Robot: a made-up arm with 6 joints. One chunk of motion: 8 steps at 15 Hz.
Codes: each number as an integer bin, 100 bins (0 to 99) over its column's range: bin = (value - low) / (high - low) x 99, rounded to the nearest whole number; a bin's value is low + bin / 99 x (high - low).
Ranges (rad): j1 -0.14..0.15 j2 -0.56..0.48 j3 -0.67..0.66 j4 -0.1..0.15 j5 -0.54..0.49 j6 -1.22..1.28
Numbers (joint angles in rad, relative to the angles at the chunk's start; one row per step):
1: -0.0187 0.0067 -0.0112 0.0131 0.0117 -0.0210
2: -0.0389 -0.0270 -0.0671 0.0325 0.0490 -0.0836
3: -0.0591 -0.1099 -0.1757 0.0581 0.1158 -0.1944
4: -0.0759 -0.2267 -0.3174 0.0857 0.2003 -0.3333
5: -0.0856 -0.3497 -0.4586 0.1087 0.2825 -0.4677
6: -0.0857 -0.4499 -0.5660 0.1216 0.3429 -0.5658
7: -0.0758 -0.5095 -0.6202 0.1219 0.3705 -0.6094
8: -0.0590 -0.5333 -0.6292 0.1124 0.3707 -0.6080
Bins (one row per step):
1: 41 54 49 45 53 47
2: 35 51 45 52 57 45
3: 28 43 37 63 63 41
4: 22 32 26 74 71 35
5: 19 20 16 83 79 30
6: 19 10 8 88 85 26
7: 22 5 4 88 88 24
8: 28 3 3 84 88 24

